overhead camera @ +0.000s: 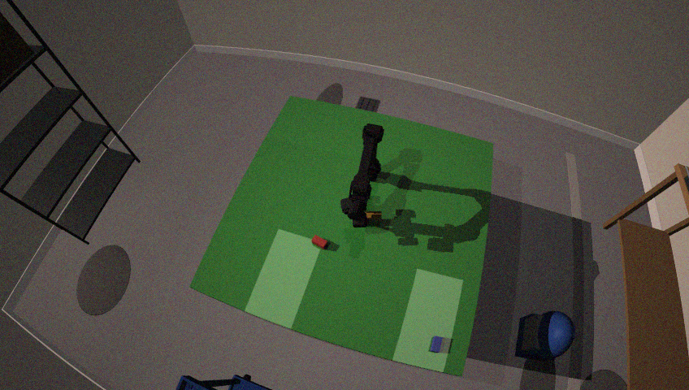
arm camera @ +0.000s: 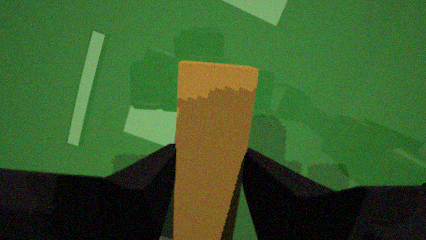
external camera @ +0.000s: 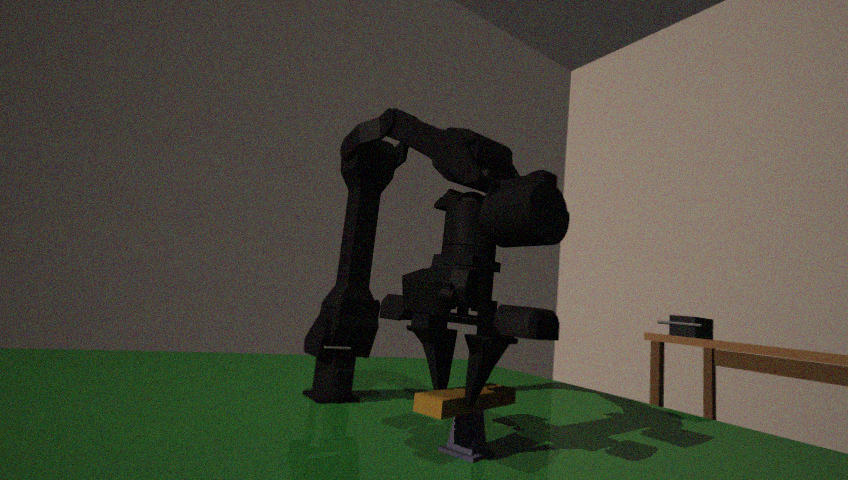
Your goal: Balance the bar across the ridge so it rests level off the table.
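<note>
Right now my gripper tip is 1 cm past the orange bar and 3 cm to the right of it. From my gripper tip the other things lie so: red block (17 cm ahead, 14 cm to the right, 4 cm below); purple block (48 cm ahead, 49 cm to the left, 4 cm below).
</note>
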